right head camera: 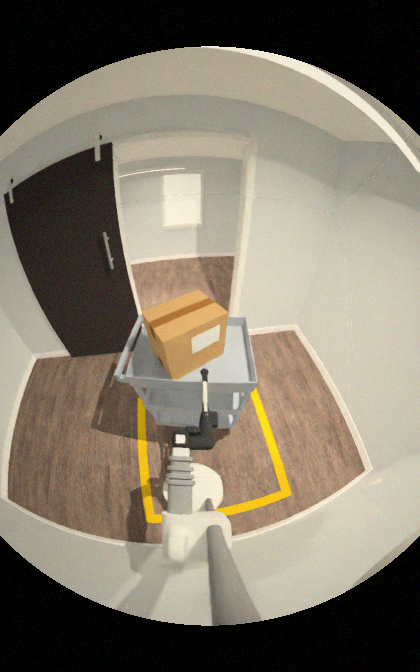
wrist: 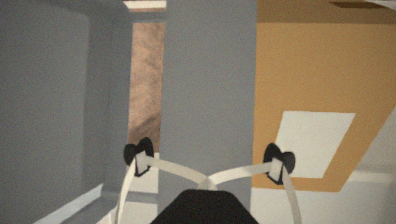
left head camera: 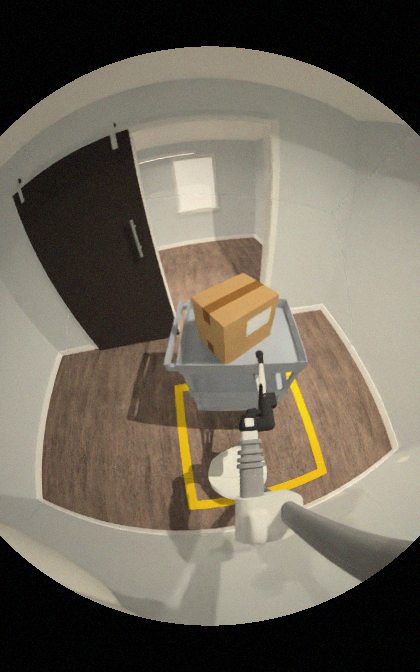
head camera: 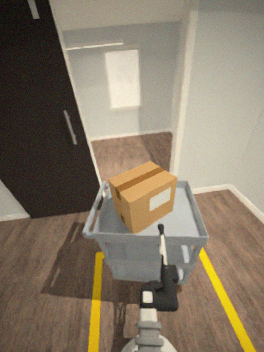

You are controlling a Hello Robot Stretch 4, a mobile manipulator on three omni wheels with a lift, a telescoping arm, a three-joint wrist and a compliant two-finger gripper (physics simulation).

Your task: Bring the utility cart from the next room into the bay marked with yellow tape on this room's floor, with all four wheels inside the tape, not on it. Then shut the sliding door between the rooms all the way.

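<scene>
The grey utility cart stands upright at the doorway end of the yellow tape bay. Far tape shows beside and behind it in the left head camera view; its wheels are hidden. My gripper is open at the cart's near top rim. In the wrist view the rim lies between the spread fingers, with a gap on each side; contact cannot be told. The dark sliding door stands open, left of the doorway.
A cardboard box sits askew on the cart's top tray. The door has a vertical handle. White walls close in the bay's right and near sides. My round base overlaps the near tape line.
</scene>
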